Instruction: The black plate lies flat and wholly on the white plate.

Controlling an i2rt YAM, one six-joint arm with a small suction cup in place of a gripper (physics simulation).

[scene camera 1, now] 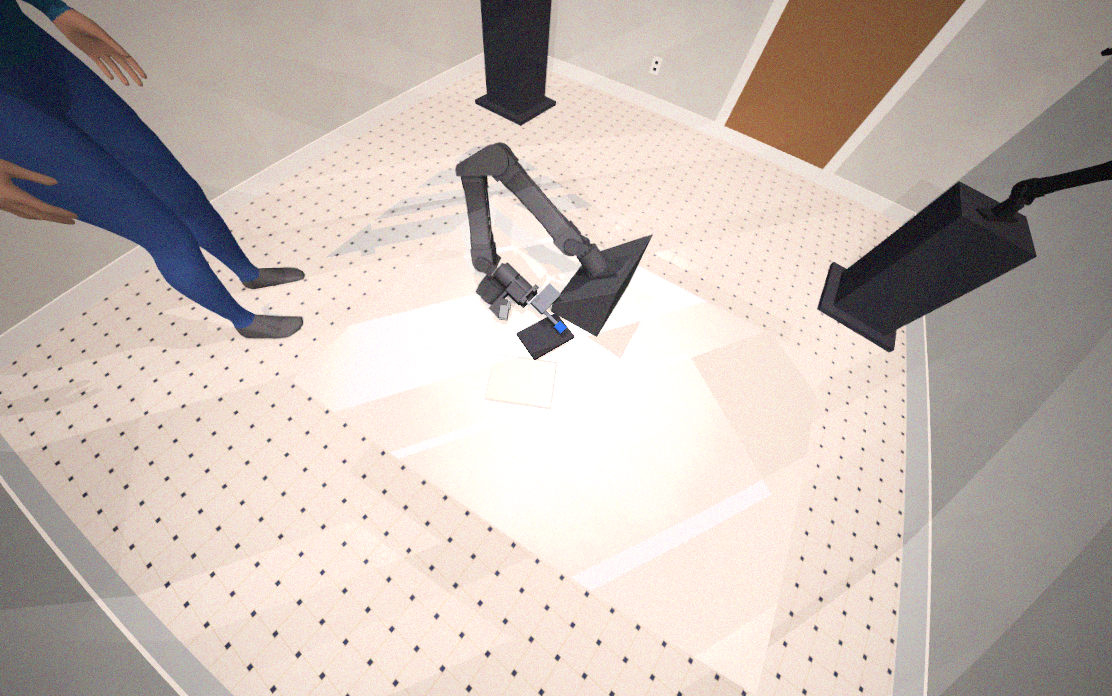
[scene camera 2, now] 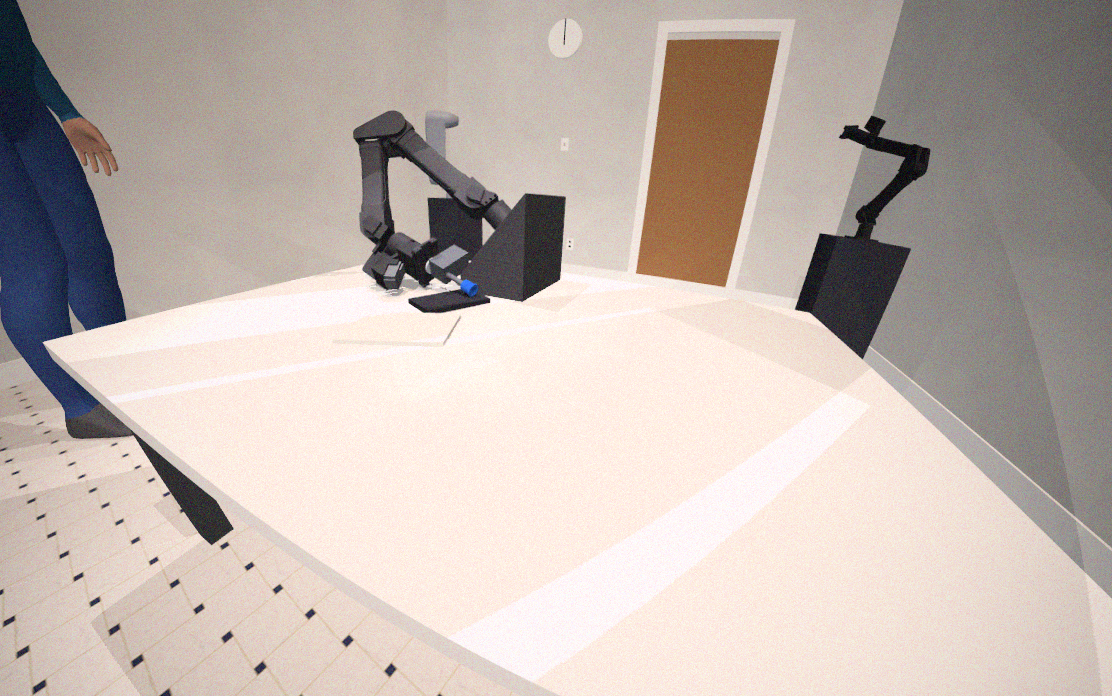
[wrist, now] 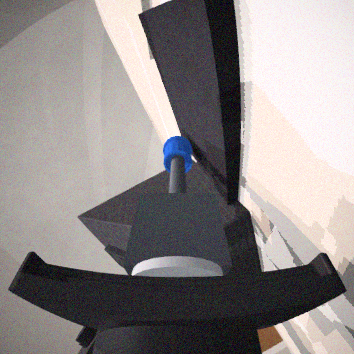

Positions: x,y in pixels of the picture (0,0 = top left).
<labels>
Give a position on my suction cup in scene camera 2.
At 471,289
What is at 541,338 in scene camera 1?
A black plate.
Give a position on a black plate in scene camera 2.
443,302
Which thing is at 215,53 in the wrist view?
A black plate.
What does my suction cup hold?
A black plate.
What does the white plate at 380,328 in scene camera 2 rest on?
The table.
</labels>
